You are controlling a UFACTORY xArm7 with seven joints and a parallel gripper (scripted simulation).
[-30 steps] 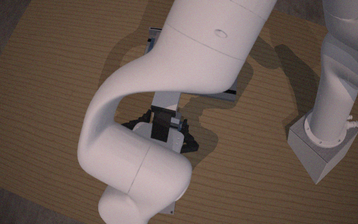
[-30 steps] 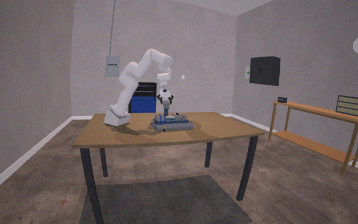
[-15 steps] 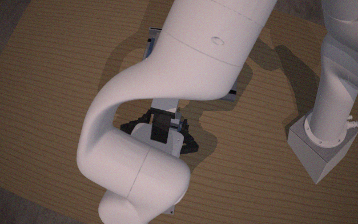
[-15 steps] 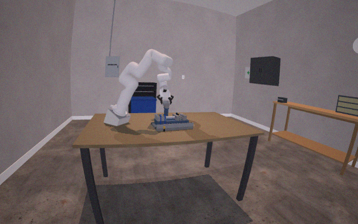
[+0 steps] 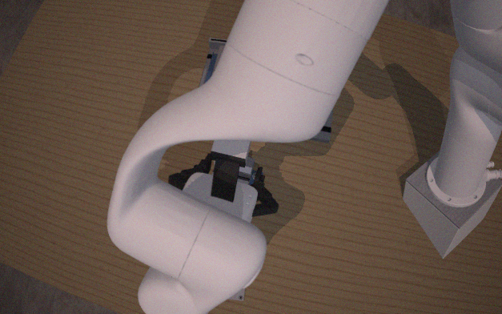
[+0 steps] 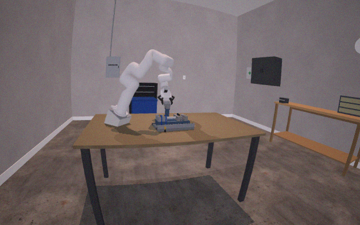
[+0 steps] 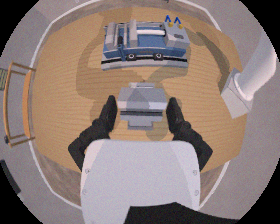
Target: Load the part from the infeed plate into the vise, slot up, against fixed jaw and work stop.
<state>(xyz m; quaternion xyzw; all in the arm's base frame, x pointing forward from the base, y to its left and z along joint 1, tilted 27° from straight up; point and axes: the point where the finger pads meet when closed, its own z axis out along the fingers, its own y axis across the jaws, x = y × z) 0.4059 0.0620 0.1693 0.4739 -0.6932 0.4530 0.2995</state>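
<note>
Now: hand right at the part. From my hand the other things lie so: work stop post 20 mm ahead, 160 mm to the right, 100 mm below; then work stop 10 mm ahead, 180 mm to the right, 70 mm below; then moving jaw 30 mm behind, 220 mm to the right, 80 mm below.
</note>
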